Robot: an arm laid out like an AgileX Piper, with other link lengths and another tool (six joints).
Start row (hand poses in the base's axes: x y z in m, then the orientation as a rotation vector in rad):
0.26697, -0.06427, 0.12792, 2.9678, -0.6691, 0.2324
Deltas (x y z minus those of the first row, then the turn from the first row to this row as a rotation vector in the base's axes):
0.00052, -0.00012, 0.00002, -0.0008, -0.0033, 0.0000
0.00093, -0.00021, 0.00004, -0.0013, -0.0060, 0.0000
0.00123, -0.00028, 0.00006, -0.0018, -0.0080, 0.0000
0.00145, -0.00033, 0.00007, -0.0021, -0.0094, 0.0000
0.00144, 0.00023, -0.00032, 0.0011, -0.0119, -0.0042
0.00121, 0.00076, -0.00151, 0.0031, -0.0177, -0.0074
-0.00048, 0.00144, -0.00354, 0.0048, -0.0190, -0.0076
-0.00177, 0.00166, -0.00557, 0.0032, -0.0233, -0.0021
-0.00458, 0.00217, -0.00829, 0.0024, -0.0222, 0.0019
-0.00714, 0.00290, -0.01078, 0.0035, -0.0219, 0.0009
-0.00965, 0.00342, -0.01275, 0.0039, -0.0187, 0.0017
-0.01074, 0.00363, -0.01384, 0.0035, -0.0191, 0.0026
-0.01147, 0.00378, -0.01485, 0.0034, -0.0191, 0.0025
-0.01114, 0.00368, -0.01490, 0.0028, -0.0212, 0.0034
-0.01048, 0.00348, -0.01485, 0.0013, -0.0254, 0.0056
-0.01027, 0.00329, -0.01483, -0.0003, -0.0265, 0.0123
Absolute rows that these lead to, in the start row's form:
0.26749, -0.06439, 0.12794, 2.9673, -0.6692, 0.2376
0.26790, -0.06448, 0.12796, 2.9670, -0.6694, 0.2417
0.26820, -0.06455, 0.12798, 2.9667, -0.6694, 0.2449
0.26842, -0.06460, 0.12799, 2.9665, -0.6695, 0.2470
0.26841, -0.06404, 0.12760, 2.9681, -0.6770, 0.2497
0.26818, -0.06351, 0.12641, 2.9691, -0.6830, 0.2576
0.26649, -0.06283, 0.12438, 2.9707, -0.6839, 0.2591
0.26520, -0.06261, 0.12235, 2.9717, -0.6758, 0.2664
0.26239, -0.06210, 0.11963, 2.9725, -0.6696, 0.2653
0.25983, -0.06137, 0.11714, 2.9731, -0.6713, 0.2644
0.25732, -0.06085, 0.11517, 2.9736, -0.6699, 0.2596
0.25623, -0.06064, 0.11408, 2.9736, -0.6685, 0.2604
0.25550, -0.06049, 0.11307, 2.9735, -0.6686, 0.2604
0.25583, -0.06059, 0.11302, 2.9734, -0.6674, 0.2638
0.25649, -0.06079, 0.11307, 2.9732, -0.6641, 0.2706
0.25670, -0.06098, 0.11309, 2.9744, -0.6539, 0.2732

